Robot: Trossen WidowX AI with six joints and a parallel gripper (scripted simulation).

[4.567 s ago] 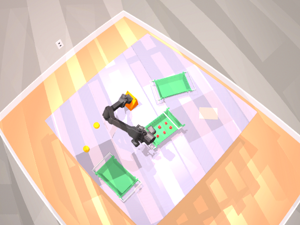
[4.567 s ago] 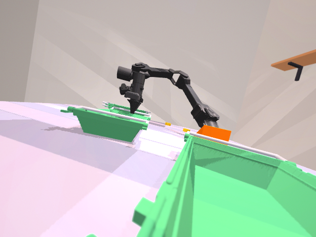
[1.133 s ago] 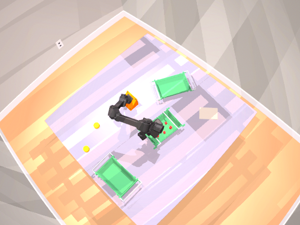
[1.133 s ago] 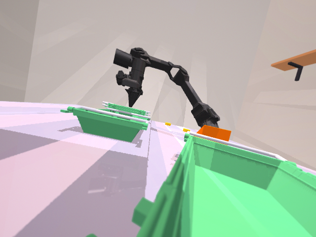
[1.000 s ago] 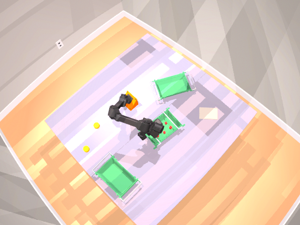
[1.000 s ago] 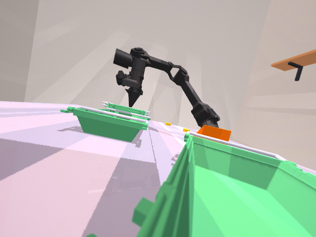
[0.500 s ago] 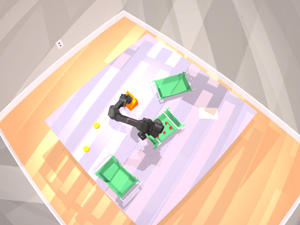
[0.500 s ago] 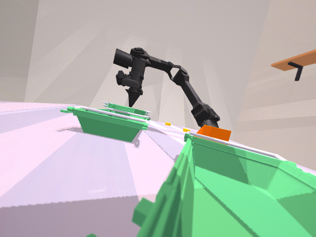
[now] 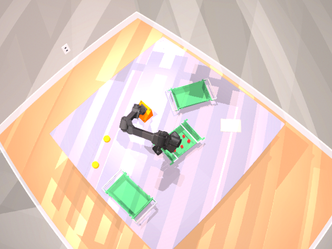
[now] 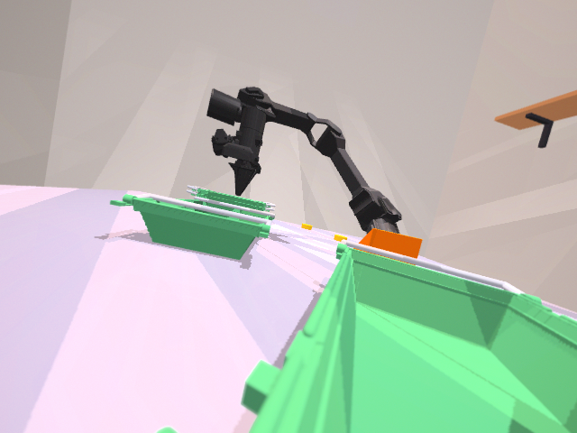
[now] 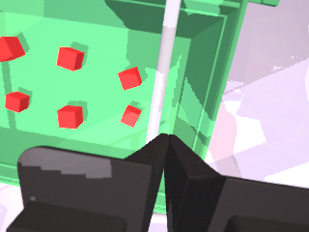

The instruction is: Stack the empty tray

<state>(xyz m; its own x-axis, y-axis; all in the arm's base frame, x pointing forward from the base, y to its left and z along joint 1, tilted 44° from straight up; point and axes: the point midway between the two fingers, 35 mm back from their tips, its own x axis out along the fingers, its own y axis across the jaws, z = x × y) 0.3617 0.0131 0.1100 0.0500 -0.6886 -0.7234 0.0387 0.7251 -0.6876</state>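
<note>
Now: gripper tip 410 mm to the right of the tray, 220 mm past it and 40 mm above it. Also, from my gripper tip: pale patch (470 mm to the left, 150 mm ahead, 90 mm below).
</note>
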